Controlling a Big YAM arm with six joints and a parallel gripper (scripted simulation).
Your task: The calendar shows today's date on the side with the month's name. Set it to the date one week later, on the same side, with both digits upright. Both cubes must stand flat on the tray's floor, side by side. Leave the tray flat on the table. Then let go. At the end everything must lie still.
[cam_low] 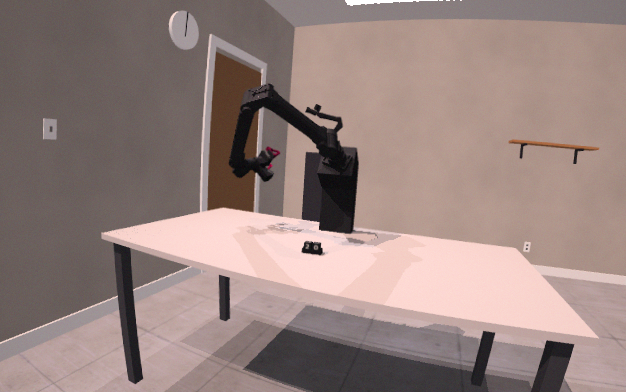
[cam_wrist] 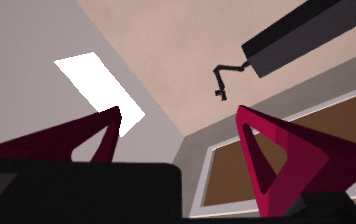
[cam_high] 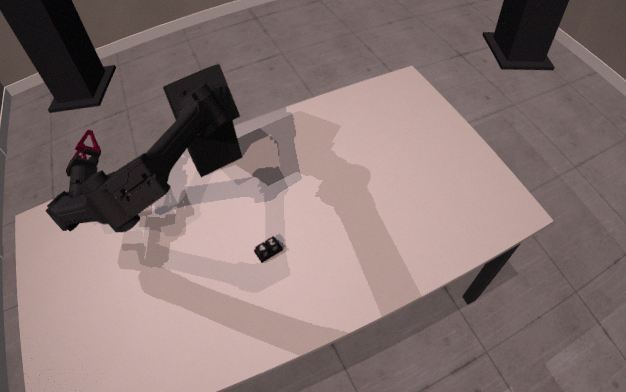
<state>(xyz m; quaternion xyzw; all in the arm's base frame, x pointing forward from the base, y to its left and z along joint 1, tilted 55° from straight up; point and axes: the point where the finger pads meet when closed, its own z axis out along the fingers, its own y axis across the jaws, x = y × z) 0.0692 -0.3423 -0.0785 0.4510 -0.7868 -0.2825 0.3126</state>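
My gripper is now 200 mm short of the black calendar block, 470 mm to the right of it and 310 mm above it. The rest, counted from my hand: black tray: 190 mm ahead, 490 mm to the left, 330 mm below.
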